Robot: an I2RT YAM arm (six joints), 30 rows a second.
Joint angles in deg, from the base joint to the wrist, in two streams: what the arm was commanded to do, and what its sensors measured. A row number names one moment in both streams.
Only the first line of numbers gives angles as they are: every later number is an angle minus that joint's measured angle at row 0.
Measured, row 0: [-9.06, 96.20, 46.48, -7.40, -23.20, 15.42]
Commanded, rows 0 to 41: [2.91, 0.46, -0.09, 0.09, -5.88, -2.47]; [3.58, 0.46, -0.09, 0.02, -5.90, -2.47]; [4.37, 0.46, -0.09, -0.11, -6.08, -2.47]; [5.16, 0.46, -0.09, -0.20, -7.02, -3.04]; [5.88, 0.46, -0.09, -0.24, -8.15, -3.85]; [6.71, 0.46, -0.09, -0.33, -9.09, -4.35]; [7.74, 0.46, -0.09, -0.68, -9.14, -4.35]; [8.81, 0.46, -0.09, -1.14, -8.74, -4.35]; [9.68, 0.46, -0.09, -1.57, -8.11, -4.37]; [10.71, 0.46, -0.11, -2.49, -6.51, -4.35]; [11.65, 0.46, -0.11, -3.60, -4.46, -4.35]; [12.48, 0.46, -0.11, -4.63, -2.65, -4.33]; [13.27, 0.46, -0.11, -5.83, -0.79, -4.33]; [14.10, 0.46, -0.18, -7.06, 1.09, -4.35]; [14.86, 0.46, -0.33, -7.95, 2.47, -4.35]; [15.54, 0.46, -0.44, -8.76, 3.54, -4.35]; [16.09, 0.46, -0.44, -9.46, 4.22, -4.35]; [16.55, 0.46, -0.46, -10.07, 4.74, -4.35]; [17.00, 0.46, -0.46, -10.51, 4.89, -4.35]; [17.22, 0.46, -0.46, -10.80, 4.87, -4.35]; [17.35, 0.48, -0.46, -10.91, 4.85, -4.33]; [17.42, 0.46, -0.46, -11.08, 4.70, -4.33]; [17.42, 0.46, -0.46, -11.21, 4.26, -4.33]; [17.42, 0.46, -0.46, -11.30, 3.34, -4.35]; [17.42, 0.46, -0.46, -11.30, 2.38, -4.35]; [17.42, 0.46, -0.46, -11.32, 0.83, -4.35]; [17.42, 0.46, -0.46, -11.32, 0.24, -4.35]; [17.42, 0.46, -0.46, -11.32, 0.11, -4.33]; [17.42, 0.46, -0.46, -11.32, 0.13, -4.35]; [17.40, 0.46, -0.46, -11.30, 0.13, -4.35]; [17.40, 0.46, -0.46, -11.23, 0.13, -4.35]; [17.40, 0.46, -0.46, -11.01, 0.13, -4.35]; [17.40, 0.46, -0.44, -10.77, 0.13, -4.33]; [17.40, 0.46, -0.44, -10.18, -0.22, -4.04]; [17.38, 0.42, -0.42, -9.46, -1.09, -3.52]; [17.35, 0.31, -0.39, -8.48, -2.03, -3.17]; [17.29, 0.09, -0.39, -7.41, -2.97, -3.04]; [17.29, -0.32, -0.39, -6.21, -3.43, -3.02]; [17.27, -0.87, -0.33, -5.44, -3.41, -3.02]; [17.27, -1.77, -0.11, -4.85, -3.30, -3.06]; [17.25, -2.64, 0.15, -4.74, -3.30, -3.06]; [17.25, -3.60, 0.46, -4.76, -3.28, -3.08]
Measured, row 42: [17.03, -0.41, -0.07, -5.11, -1.73, -3.50]
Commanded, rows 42 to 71: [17.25, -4.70, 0.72, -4.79, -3.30, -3.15]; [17.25, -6.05, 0.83, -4.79, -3.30, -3.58]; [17.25, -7.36, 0.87, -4.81, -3.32, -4.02]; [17.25, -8.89, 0.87, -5.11, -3.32, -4.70]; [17.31, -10.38, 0.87, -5.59, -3.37, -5.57]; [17.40, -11.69, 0.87, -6.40, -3.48, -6.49]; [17.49, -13.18, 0.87, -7.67, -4.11, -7.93]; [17.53, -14.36, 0.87, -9.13, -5.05, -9.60]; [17.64, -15.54, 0.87, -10.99, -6.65, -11.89]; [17.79, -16.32, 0.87, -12.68, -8.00, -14.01]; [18.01, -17.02, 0.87, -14.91, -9.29, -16.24]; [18.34, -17.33, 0.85, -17.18, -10.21, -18.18]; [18.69, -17.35, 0.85, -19.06, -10.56, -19.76]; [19.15, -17.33, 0.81, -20.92, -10.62, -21.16]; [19.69, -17.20, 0.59, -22.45, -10.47, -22.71]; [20.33, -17.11, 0.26, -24.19, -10.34, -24.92]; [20.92, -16.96, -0.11, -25.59, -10.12, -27.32]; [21.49, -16.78, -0.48, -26.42, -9.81, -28.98]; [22.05, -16.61, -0.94, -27.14, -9.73, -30.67]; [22.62, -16.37, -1.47, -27.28, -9.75, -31.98]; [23.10, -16.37, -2.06, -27.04, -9.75, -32.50]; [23.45, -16.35, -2.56, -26.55, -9.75, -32.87]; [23.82, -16.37, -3.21, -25.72, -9.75, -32.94]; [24.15, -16.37, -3.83, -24.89, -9.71, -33.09]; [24.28, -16.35, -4.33, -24.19, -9.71, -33.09]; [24.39, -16.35, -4.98, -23.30, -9.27, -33.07]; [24.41, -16.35, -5.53, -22.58, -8.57, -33.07]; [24.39, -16.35, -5.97, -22.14, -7.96, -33.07]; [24.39, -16.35, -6.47, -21.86, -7.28, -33.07]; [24.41, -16.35, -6.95, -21.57, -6.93, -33.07]
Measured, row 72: [24.04, -16.72, -5.51, -22.21, -8.15, -31.17]
